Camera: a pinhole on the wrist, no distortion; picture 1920 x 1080 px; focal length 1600.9 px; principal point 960.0 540.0 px. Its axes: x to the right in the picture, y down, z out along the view. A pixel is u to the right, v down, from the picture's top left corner.
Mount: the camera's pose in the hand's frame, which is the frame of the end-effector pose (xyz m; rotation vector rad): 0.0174 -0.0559 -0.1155 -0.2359 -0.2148 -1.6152
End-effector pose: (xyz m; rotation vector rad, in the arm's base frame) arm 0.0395 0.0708 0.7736 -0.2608 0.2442 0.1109
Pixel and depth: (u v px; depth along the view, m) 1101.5 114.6 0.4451
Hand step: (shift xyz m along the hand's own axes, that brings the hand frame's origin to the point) -0.0934 0.0380 0.3233
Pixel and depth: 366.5 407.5 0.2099
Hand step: 0.0086 0.0785 0.0641
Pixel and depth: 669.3 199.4 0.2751
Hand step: -0.0326 0.0725 0.1347
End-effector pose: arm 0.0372 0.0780 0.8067 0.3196 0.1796 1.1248
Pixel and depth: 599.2 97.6 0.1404
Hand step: -0.0167 0.0160 0.0105
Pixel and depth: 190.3 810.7 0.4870
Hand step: 0.1224 0.3004 0.2855
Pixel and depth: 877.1 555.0 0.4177
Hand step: 0.0313 0.0818 0.2792
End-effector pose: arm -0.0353 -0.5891 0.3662 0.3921 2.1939 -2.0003
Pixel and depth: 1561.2 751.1 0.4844
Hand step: 0.0817 -0.0980 0.4002
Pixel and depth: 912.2 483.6 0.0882
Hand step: 0.0163 -0.0285 -0.0316
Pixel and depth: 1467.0 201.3 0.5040
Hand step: -0.0870 -0.0613 0.4136
